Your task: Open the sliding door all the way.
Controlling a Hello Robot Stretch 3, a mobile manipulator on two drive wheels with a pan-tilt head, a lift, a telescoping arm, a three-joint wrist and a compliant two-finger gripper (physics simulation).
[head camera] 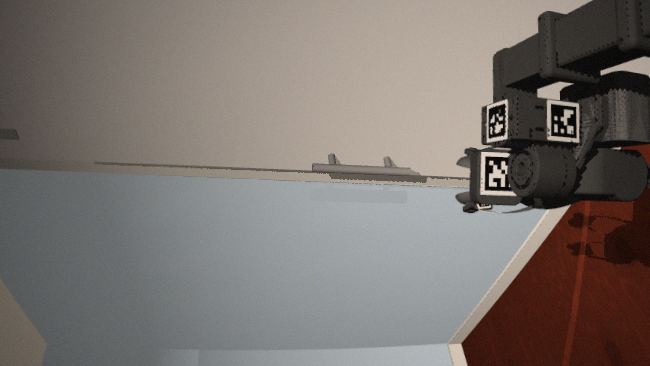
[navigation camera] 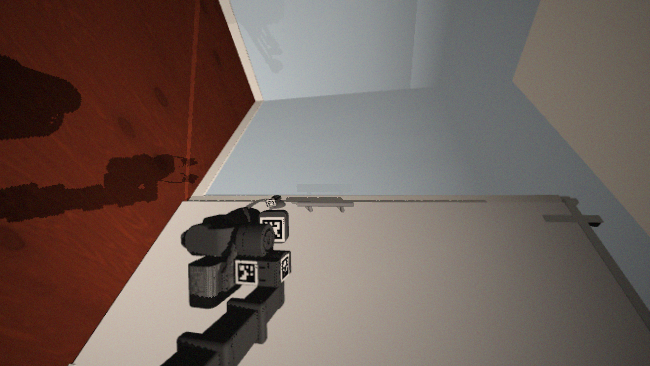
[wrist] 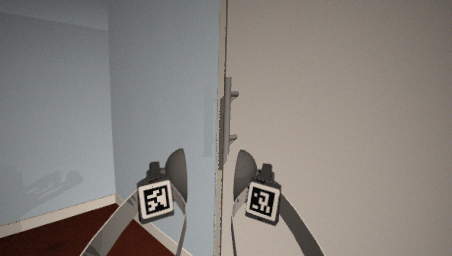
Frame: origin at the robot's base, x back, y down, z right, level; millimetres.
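Seen in the pictures: gripper, fingertip midpoint: (head camera: 463, 180).
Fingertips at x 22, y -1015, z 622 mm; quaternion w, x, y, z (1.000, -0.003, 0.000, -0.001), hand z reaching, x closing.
A point is followed by its place in that frame.
The sliding door (head camera: 240, 90) {x 262, y -1350, z 1230 mm} (navigation camera: 425, 280) {x 365, y -1447, z 1126 mm} (wrist: 350, 115) is a large flat beige panel. In the wrist view its upright edge runs down the middle, beside a blue-grey wall. A grey bar handle (head camera: 367, 169) {x 71, y -965, z 1332 mm} (navigation camera: 325, 204) {x 70, y -983, z 1332 mm} (wrist: 228, 112) stands off the door near that edge on two short posts. My gripper (head camera: 462, 180) {x 22, y -1015, z 622 mm} (wrist: 211, 167) {x 22, y -1015, z 622 mm} is open and empty. In the wrist view its fingers are apart, below the handle's lower end, one left and one right of the door's edge line. In the navigation view the wrist hides part of the gripper.
Blue-grey walls (head camera: 240, 265) {x -322, y -1340, z 1906 mm} (navigation camera: 380, 145) {x -306, y -1281, z 1889 mm} (wrist: 160, 90) with a pale baseboard (head camera: 500, 280) {x -413, y -76, z 1980 mm} (navigation camera: 227, 147) {x -345, y -34, z 1911 mm} lie beyond the door's edge. A red-brown wooden floor (head camera: 530, 310) {x -529, y -1, z 1821 mm} (navigation camera: 125, 60) {x -689, y 0, z 1067 mm} carries the arm's shadow. A grey bracket (navigation camera: 557, 218) {x 132, y -2068, z 1354 mm} shows at the door's top.
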